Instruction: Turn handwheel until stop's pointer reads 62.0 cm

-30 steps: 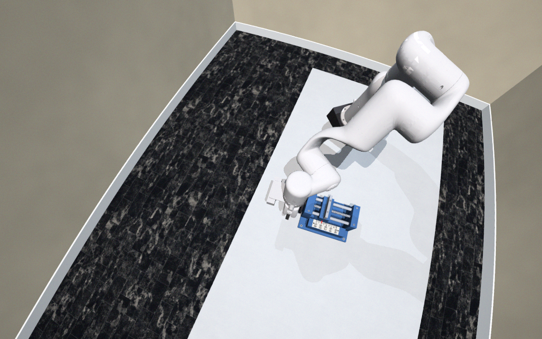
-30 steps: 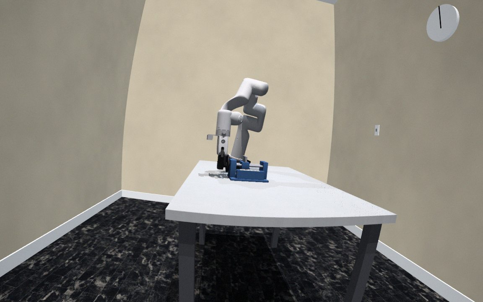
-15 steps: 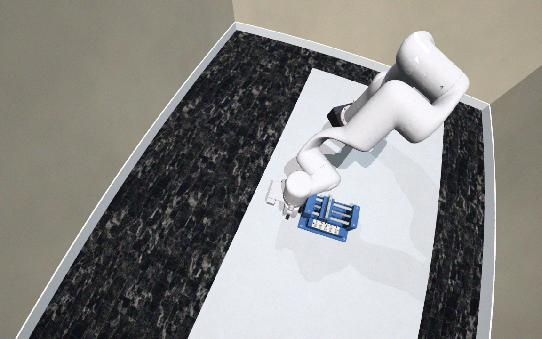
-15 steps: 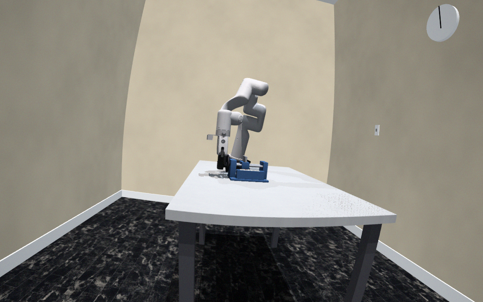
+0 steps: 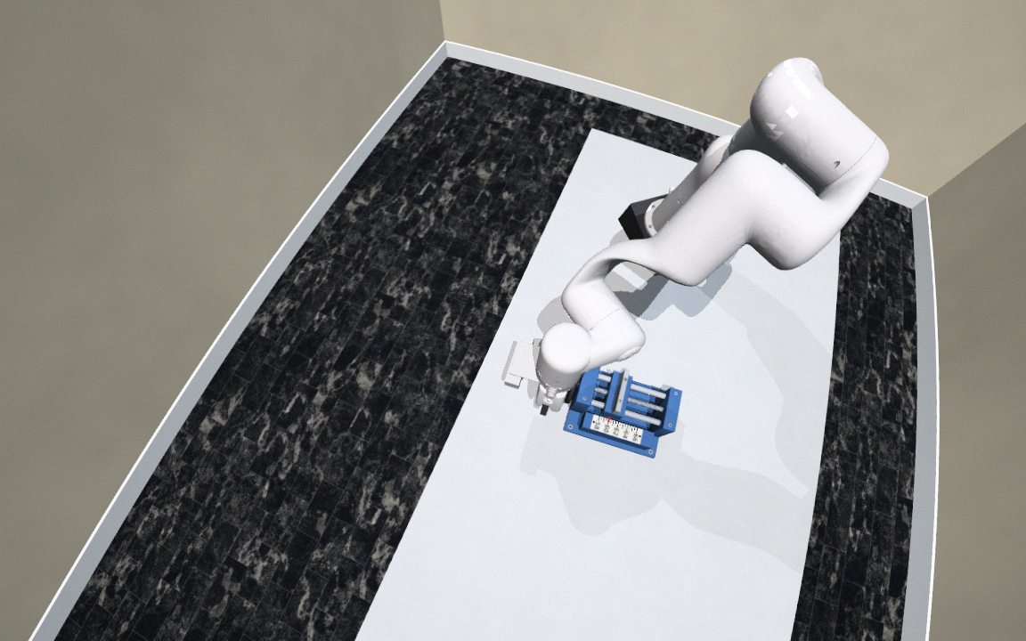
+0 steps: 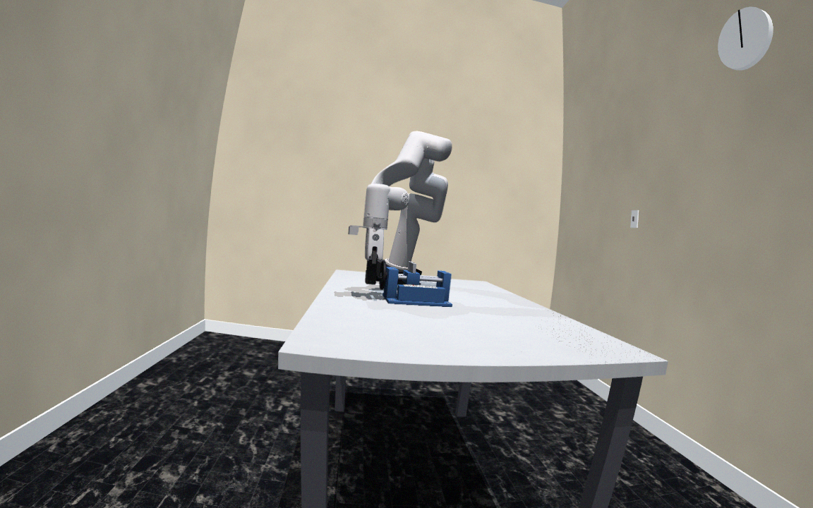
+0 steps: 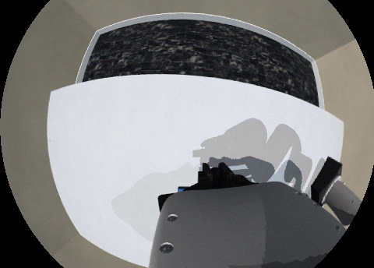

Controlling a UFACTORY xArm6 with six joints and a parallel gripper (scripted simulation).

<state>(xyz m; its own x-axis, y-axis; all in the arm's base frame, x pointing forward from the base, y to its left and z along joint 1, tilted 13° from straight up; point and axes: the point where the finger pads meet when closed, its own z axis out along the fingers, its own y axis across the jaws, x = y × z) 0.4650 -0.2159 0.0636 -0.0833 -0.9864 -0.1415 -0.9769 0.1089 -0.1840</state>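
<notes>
Right now the stop is 13 cm to the left of my hand, 2 cm above it and 1 cm behind it. Round my hand: handwheel (2 cm to the left, 1 cm behind).
</notes>
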